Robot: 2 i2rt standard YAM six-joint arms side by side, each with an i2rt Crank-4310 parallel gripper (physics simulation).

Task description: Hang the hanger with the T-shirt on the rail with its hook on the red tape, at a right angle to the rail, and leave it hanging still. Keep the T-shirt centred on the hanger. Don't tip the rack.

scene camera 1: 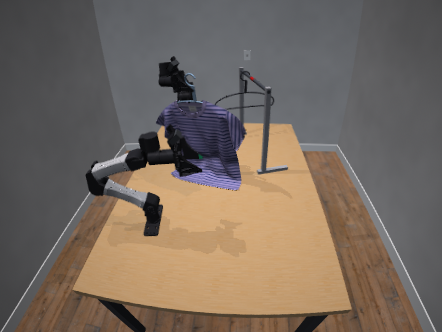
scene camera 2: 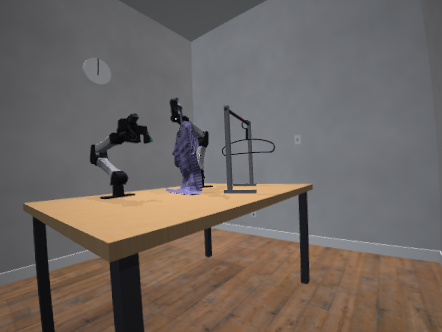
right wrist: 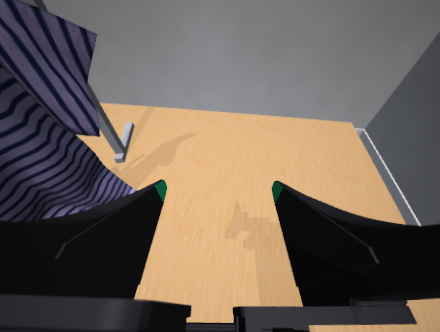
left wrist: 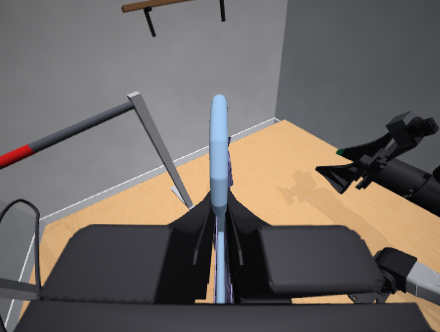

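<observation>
The light-blue hanger (scene camera 1: 190, 77) (left wrist: 218, 145) is upright, its hook up and clear of the rail. My left gripper (left wrist: 220, 189) is shut on the hanger just below the hook. The striped purple T-shirt (scene camera 1: 207, 132) (scene camera 2: 186, 152) (right wrist: 35, 130) hangs on the hanger, its lower hem at the table top. My right gripper (scene camera 1: 201, 164) (scene camera 2: 150, 139) (right wrist: 219, 183) is open and empty, in front of the shirt in scene camera 1. The rack's rail (scene camera 1: 259, 82) (scene camera 2: 236, 115) (left wrist: 82, 126) with the red tape (scene camera 1: 252, 78) (scene camera 2: 240, 118) (left wrist: 16, 156) is to the right of the shirt in both scene views.
The rack stands upright on the table (scene camera 1: 225, 280) (scene camera 2: 150, 220); its near post (scene camera 1: 266, 130) (scene camera 2: 228, 150) ends in a foot (scene camera 1: 273, 170). A black wire hanger (scene camera 2: 248, 152) (left wrist: 38, 240) hangs on the rail near the far post (scene camera 1: 241, 110) (scene camera 2: 251, 160).
</observation>
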